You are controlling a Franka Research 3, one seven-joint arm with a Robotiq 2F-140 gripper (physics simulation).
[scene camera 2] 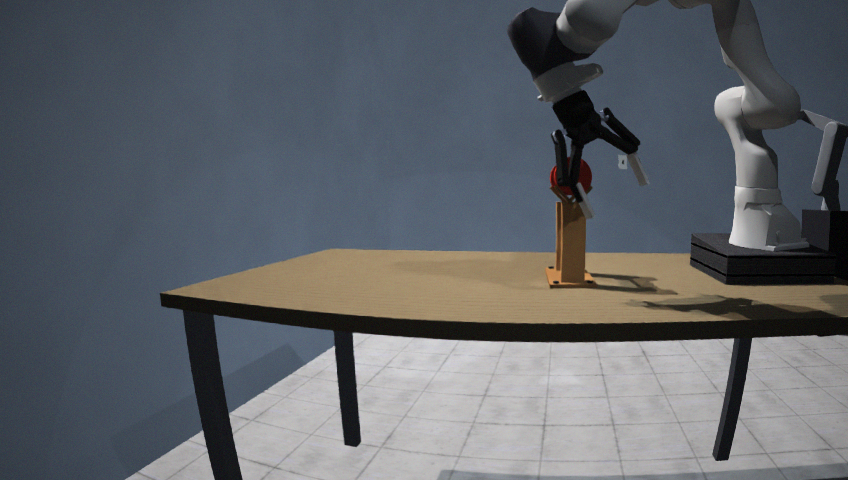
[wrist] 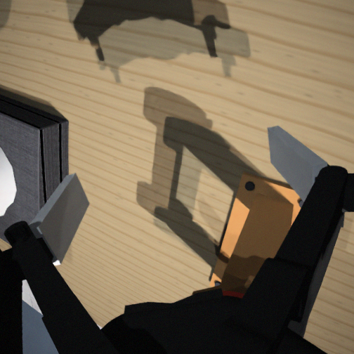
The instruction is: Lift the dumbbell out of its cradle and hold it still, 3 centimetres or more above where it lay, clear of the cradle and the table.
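The dumbbell shows as a red round end [scene camera 2: 586, 172] on the V-shaped top of the orange cradle [scene camera 2: 573, 246] [wrist: 262, 225]. In the wrist view a thin red sliver of the dumbbell [wrist: 233, 294] shows at the bottom, mostly hidden by the gripper's body. My gripper [scene camera 2: 612, 185] [wrist: 173, 167] is wide open and empty, tilted above the table. In the scene view one finger passes across the red end and its pale pad overlaps the cradle's top. The other finger hangs to the right. Whether the near finger touches the dumbbell, I cannot tell.
The cradle's foot plate is on the wooden table [scene camera 2: 416, 291] [wrist: 290, 90]. The arm's black base block [scene camera 2: 767, 267] [wrist: 30, 150] stands to the right in the scene view and at the left in the wrist view. Shadows of arm and cradle fall on the table.
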